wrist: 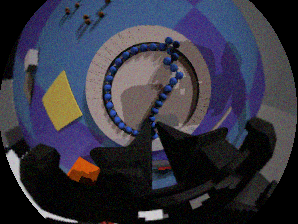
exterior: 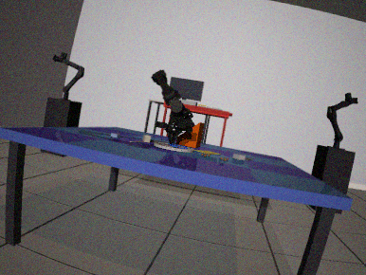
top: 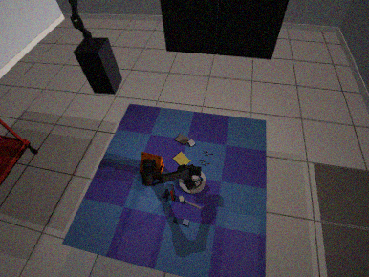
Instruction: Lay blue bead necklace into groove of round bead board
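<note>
The round white bead board is 4 cm ahead of my gripper tip, 2 cm to the left of it and 1 cm below it. From my gripper tip the other things lie so: red-handled tool (9 cm behind, 10 cm to the right, 1 cm below); yellow card (7 cm behind, 19 cm to the left, 1 cm below); thin pale stick (7 cm ahead, 16 cm to the right, 1 cm below).
</note>
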